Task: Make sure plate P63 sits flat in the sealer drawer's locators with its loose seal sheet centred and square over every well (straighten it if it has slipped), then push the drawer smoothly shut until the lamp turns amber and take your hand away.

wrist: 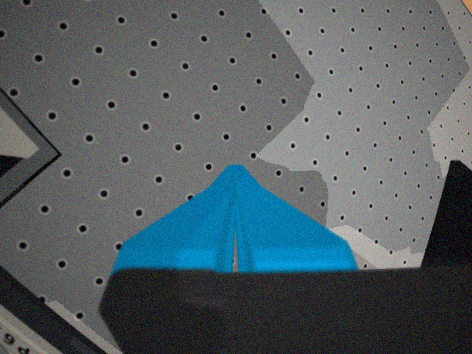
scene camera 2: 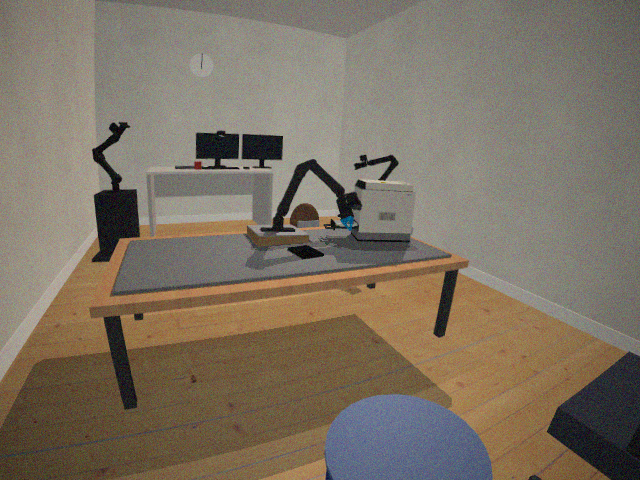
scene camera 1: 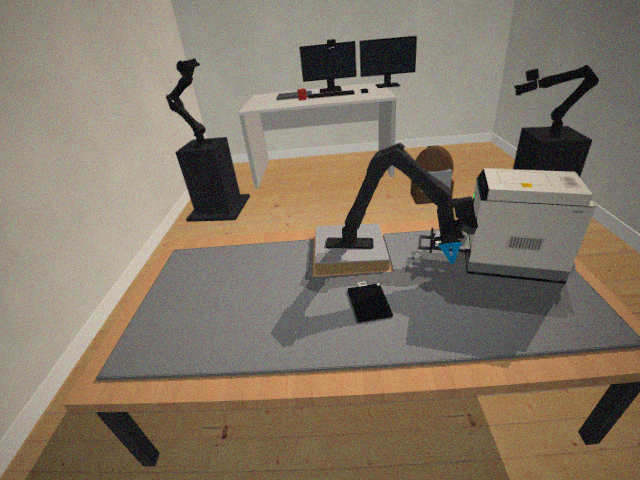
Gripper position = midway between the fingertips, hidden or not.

I see my gripper (wrist: 235,177), a black pad (wrist: 441,250), a dark drawer front (wrist: 29,309) and a perforated grey surface (scene camera 1: 254,307).
The perforated grey surface shows as well in the wrist view (wrist: 351,119).
